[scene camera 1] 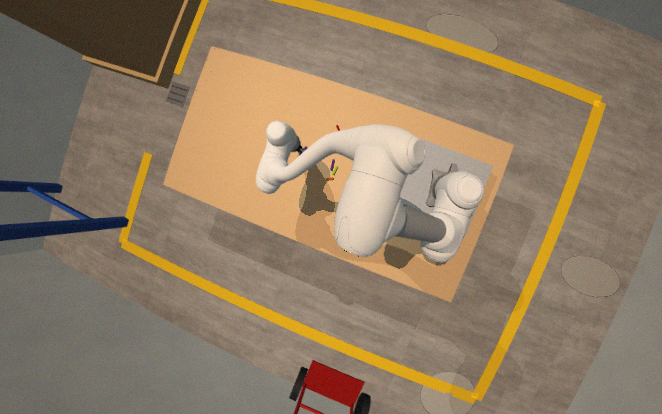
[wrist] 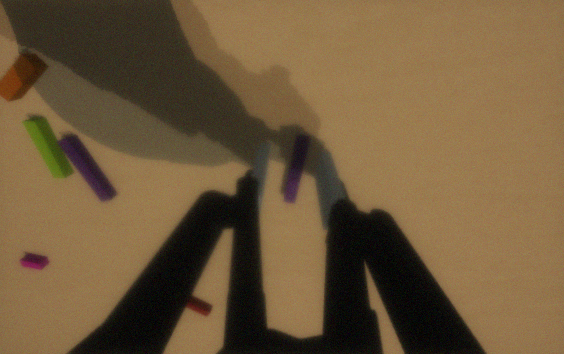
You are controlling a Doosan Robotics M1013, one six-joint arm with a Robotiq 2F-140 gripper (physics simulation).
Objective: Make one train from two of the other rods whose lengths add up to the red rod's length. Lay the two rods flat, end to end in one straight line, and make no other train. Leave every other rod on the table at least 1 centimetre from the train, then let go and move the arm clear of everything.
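Places are measured from the arm's base along level axes (x back, y left, z down), in millimetres.
Pixels of known places: gripper, fingertip midpoint: [wrist: 293, 161].
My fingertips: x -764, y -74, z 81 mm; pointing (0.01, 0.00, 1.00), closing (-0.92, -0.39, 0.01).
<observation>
Behind a point stands the place of what it marks.
My gripper [scene camera 1: 301, 148] @(z 81, x -764, y -74 mm) [wrist: 293, 161] @(z 81, x -764, y -74 mm) is open and empty, with its fingers pointing down. A purple rod [scene camera 1: 305, 148] @(z 73, x -753, y -95 mm) [wrist: 296, 169] @(z 71, x -766, y -77 mm) lies on the table and shows between the fingertips in the wrist view, partly in shadow. A second purple rod [scene camera 1: 332, 164] @(z 72, x -591, y -34 mm) [wrist: 88, 168] @(z 72, x -597, y -30 mm) lies close beside the green rod [scene camera 1: 335, 170] @(z 72, x -570, y -5 mm) [wrist: 48, 147] @(z 72, x -578, y -5 mm); whether they touch is hard to tell. The orange rod [scene camera 1: 329, 178] @(z 71, x -593, y 43 mm) [wrist: 21, 79] @(z 71, x -599, y 43 mm) lies near them. A magenta rod [wrist: 34, 261] @(z 73, x -460, y -112 mm) is at the left of the wrist view. The red rod [scene camera 1: 338, 128] @(z 72, x -596, y -229 mm) [wrist: 201, 306] @(z 74, x -604, y -231 mm) is partly hidden behind a finger linkage in the wrist view.
The tan table [scene camera 1: 235, 100] @(z 82, x -1220, y -308 mm) carries the white arm [scene camera 1: 367, 200] @(z -722, x -387, y 125 mm), which hides part of its surface. The arm's grey base plate [scene camera 1: 445, 155] @(z -3, x -42, y -167 mm) is at the table's right end. A grey-brown bracket-like object [scene camera 1: 434, 187] @(z -44, x -76, y 1 mm) shows on it. Yellow floor lines surround the table.
</observation>
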